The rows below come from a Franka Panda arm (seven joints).
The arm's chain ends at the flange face. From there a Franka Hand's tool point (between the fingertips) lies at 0.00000 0.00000 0.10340 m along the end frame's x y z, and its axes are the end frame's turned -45 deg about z.
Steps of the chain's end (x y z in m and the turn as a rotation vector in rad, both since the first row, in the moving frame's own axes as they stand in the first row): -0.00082 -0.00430 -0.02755 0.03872 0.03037 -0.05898; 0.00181 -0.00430 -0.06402 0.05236 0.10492 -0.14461; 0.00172 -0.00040 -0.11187 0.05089 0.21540 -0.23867; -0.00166 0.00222 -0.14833 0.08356 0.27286 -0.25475; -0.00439 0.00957 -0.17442 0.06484 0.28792 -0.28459; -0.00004 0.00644 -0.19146 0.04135 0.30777 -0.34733
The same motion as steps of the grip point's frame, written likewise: 0.00749 -0.00438 -0.02768 0.00590 0.04885 -0.05898; 0.01603 0.00123 -0.06473 -0.03717 0.11121 -0.14461; 0.02205 0.01045 -0.11438 -0.11633 0.18830 -0.23867; 0.02443 0.01062 -0.15249 -0.13386 0.25203 -0.25475; 0.01749 0.01590 -0.17886 -0.15774 0.24944 -0.28459; 0.02335 0.01895 -0.19636 -0.18839 0.24687 -0.34733
